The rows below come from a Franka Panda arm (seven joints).
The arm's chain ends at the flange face. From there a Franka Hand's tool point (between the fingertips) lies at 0.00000 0.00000 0.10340 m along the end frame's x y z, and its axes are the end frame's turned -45 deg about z.
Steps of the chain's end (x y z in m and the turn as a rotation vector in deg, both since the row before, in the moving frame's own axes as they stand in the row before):
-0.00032 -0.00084 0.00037 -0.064 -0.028 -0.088
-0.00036 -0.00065 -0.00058 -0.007 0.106 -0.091
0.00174 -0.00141 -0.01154 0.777 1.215 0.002
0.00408 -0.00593 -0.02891 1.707 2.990 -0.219
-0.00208 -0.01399 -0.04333 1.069 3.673 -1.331
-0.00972 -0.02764 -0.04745 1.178 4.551 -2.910
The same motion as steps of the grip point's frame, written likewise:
0.00025 -0.00077 0.00037 -0.025 -0.065 -0.088
0.00033 -0.00057 -0.00058 -0.080 0.070 -0.091
0.00477 0.00079 -0.01157 -0.310 1.409 0.002
0.01307 0.00032 -0.02910 -0.907 3.321 -0.219
0.01451 -0.00811 -0.04356 -1.841 3.353 -1.331
0.02008 -0.02231 -0.04780 -2.385 4.051 -2.910

